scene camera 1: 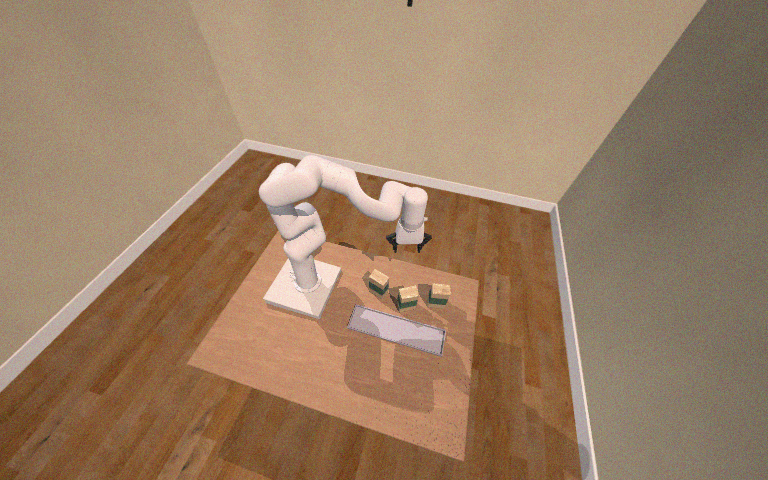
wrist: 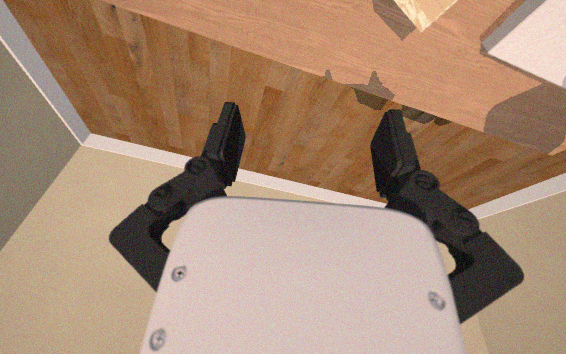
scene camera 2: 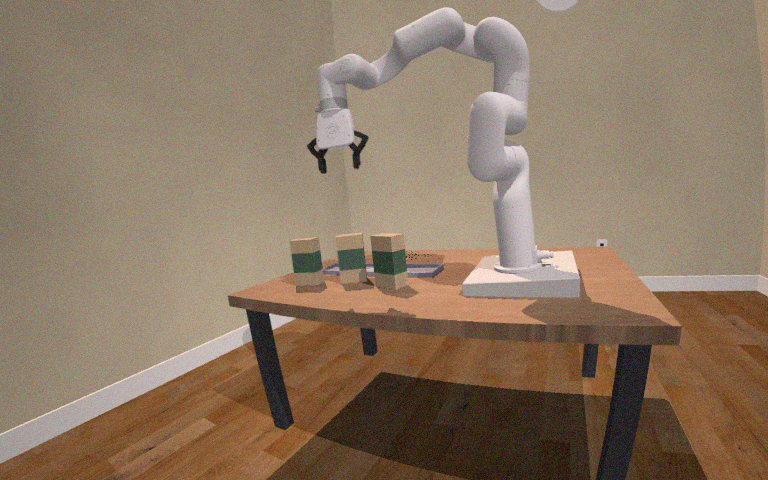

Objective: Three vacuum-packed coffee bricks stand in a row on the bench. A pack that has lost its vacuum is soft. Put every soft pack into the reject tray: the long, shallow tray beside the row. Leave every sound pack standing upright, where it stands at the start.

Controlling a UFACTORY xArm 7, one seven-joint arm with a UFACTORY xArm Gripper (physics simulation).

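Three tan coffee packs with green bands stand upright in an uneven row: the one nearest the robot base, the middle one and the far one. All look box-shaped; which are soft cannot be told. The long, shallow reject tray lies beside the row and holds no pack. My gripper is open and empty, pointing down, well above the packs' tops. In the wrist view part of the nearest pack's top shows at the upper edge.
The white robot base stands on the wooden bench, to the side of the packs. The arm arches high from the base. Arm shadows fall across the bench and tray. The bench edge shows below the gripper in the wrist view.
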